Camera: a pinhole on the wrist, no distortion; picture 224 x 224 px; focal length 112.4 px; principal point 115.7 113.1 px. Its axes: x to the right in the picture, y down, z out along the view. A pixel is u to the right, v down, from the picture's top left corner.
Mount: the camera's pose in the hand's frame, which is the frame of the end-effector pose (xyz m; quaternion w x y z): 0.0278 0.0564 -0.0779 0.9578 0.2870 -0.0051 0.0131
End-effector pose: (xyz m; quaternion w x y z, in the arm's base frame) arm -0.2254 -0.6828 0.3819 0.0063 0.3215 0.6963 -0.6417
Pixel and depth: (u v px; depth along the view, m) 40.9 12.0 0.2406
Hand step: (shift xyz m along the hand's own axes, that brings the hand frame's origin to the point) -0.1267 -0.2601 0.0013
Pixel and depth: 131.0 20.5 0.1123
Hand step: 0.0454 -0.0823 -0.0347
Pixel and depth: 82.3 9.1 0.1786
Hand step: -0.0210 -0.1810 -0.0205
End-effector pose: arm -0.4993 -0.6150 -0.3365 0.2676 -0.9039 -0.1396 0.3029
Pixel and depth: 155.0 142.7 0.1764
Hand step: 0.0878 -0.0005 0.0960
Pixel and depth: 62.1 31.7 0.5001
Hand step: -0.2016 -0.5263 0.1366
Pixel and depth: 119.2 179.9 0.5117
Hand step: 0.0341 0.0293 0.5169
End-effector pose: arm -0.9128 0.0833 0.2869 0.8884 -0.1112 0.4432 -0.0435
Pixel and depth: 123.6 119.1 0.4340
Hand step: 0.0567 -0.1623 0.2978
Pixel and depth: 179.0 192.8 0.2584
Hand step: 0.1675 0.0705 0.2411
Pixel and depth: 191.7 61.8 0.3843
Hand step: 0.2916 -0.2956 0.1511
